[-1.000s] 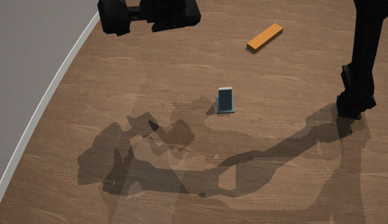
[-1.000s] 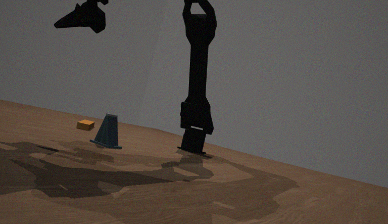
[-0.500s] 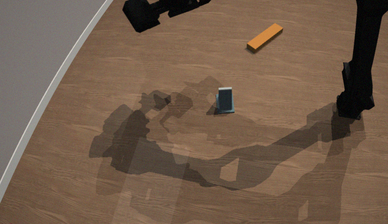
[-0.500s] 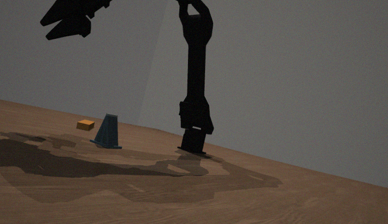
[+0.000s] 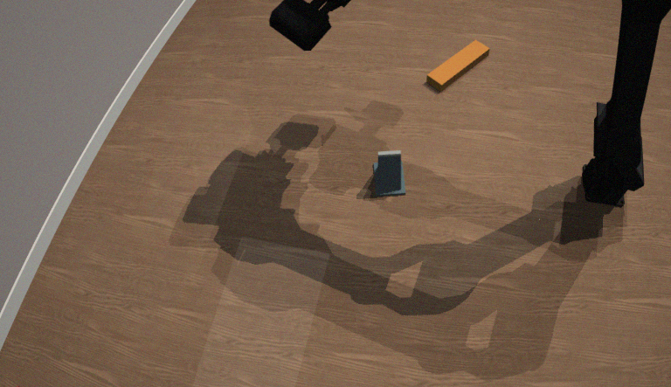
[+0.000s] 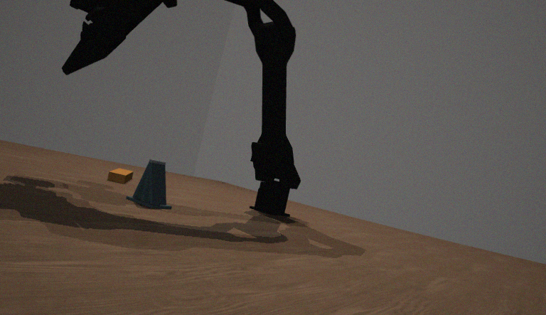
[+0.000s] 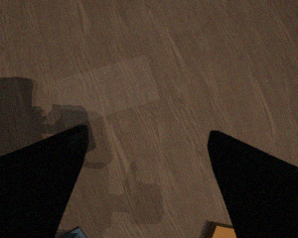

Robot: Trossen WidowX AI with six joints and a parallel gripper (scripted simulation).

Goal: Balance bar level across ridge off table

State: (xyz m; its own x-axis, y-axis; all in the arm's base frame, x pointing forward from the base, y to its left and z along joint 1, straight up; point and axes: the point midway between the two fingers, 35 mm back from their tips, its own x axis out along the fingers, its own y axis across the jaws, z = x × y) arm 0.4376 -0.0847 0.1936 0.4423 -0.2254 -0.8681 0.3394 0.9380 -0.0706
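Now: the orange bar 21 cm behind my gripper tip, 16 cm below it and 11 cm to the right of it. Also, from my gripper tip: green object (41 cm to the right, 29 cm ahead, 15 cm below).
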